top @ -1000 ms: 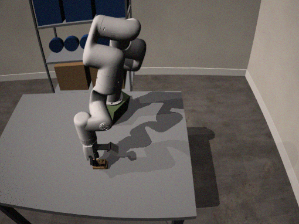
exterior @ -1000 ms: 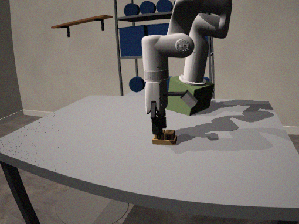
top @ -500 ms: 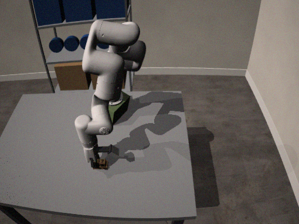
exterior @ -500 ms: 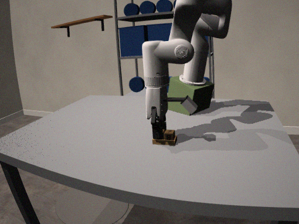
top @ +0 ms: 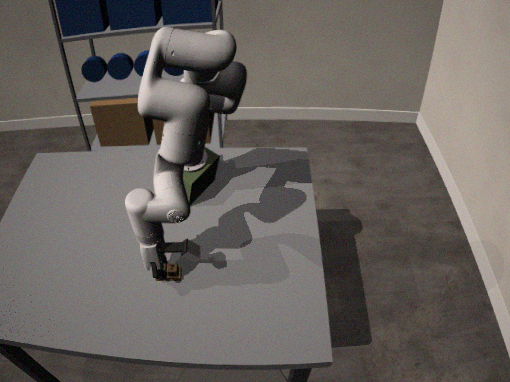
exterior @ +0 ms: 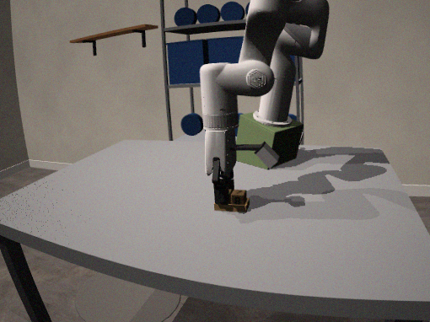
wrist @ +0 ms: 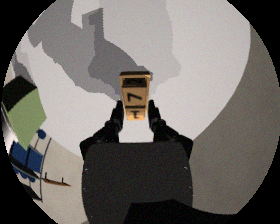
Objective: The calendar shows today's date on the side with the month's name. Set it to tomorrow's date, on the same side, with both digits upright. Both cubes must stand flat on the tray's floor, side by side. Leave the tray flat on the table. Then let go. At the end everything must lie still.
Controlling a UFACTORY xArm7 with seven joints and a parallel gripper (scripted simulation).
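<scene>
Right now my hand is 1 cm above the cube. The rest, counted from my hand: wooden calendar tray 2 cm to the left, 3 cm below.
</scene>
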